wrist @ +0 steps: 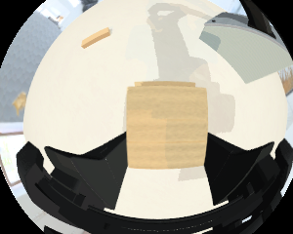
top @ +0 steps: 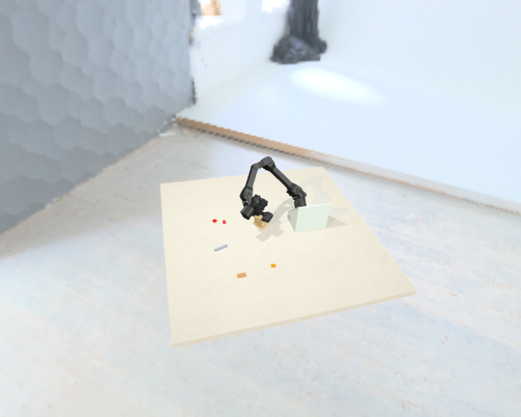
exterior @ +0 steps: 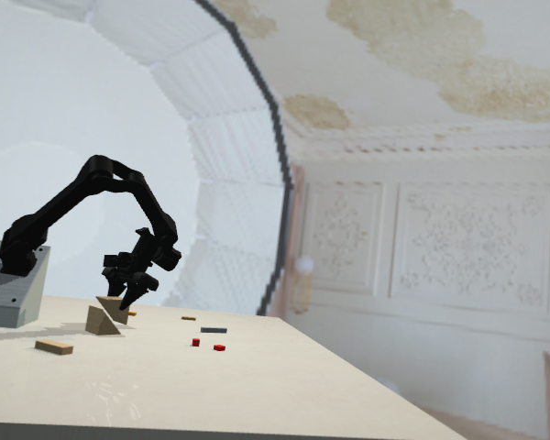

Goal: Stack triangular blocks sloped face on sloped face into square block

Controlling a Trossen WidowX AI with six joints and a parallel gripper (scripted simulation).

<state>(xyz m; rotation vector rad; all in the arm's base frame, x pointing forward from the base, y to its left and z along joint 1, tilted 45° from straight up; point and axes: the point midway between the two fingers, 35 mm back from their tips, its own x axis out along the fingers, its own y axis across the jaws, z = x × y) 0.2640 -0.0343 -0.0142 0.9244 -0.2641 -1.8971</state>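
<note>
The triangular block is 50 mm below my gripper tip, 30 mm behind it and 20 mm to the right of it. Also, from my gripper tip: dark grey bar 270 mm ahead, 150 mm to the left, 50 mm below; flat tan block 250 mm to the right, 50 mm below, 50 mm behind.
</note>
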